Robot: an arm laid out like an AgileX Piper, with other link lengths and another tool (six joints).
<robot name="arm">
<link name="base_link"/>
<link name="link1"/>
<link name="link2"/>
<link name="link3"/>
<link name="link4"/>
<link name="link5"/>
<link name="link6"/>
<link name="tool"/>
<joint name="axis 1" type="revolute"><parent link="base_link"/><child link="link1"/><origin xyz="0 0 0.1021" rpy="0 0 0"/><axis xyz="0 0 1"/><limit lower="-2.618" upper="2.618"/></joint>
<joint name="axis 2" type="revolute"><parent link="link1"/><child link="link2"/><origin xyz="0 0 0" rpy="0 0 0"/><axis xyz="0 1 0"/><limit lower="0" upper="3.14"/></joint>
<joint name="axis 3" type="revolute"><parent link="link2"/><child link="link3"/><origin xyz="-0.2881 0 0.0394" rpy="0 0 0"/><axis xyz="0 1 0"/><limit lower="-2.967" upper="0"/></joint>
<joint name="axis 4" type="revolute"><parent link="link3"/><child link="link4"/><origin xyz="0.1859 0 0.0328" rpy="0 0 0"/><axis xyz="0.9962 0 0.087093"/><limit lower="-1.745" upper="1.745"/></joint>
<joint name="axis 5" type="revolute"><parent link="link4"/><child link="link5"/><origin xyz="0 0 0" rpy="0 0 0"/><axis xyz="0 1 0"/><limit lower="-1.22" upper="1.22"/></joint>
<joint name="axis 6" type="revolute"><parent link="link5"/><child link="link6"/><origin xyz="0.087 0 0.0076" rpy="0 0 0"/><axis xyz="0.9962 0 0.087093"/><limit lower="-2.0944" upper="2.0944"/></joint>
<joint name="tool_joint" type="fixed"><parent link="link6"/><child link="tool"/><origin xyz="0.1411 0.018 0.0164" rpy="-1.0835 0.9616 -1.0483"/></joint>
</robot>
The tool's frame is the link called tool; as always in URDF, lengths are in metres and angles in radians.
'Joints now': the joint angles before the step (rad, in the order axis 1, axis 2, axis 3, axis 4, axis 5, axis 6). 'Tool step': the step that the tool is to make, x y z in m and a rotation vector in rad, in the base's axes. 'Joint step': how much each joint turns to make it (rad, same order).
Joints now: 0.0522, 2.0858, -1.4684, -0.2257, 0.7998, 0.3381
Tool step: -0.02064, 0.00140, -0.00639, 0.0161, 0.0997, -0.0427
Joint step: 0.0000, 0.0084, -0.0127, 0.0361, 0.1062, 0.0058
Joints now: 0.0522, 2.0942, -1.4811, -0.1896, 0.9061, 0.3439
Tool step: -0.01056, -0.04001, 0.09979, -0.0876, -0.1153, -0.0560
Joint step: -0.0500, -0.2098, -0.1169, -0.0760, 0.2166, -0.0133
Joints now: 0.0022, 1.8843, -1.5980, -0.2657, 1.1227, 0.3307
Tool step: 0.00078, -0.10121, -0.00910, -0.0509, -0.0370, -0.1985
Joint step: -0.2392, 0.0497, -0.0097, -0.0514, -0.0877, -0.0053
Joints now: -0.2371, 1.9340, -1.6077, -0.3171, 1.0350, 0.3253
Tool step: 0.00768, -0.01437, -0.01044, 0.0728, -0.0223, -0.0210
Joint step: -0.0793, 0.0472, -0.0414, 0.1030, -0.0267, -0.0824
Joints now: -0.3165, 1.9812, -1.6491, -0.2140, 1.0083, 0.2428
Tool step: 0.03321, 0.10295, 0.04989, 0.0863, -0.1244, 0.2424
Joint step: 0.1891, -0.0651, -0.1072, 0.1485, 0.0595, -0.0924
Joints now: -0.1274, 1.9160, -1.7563, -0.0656, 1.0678, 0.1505
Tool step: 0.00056, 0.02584, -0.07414, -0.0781, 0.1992, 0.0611
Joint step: 0.1180, 0.1720, 0.0001, -0.1169, 0.0300, 0.0757
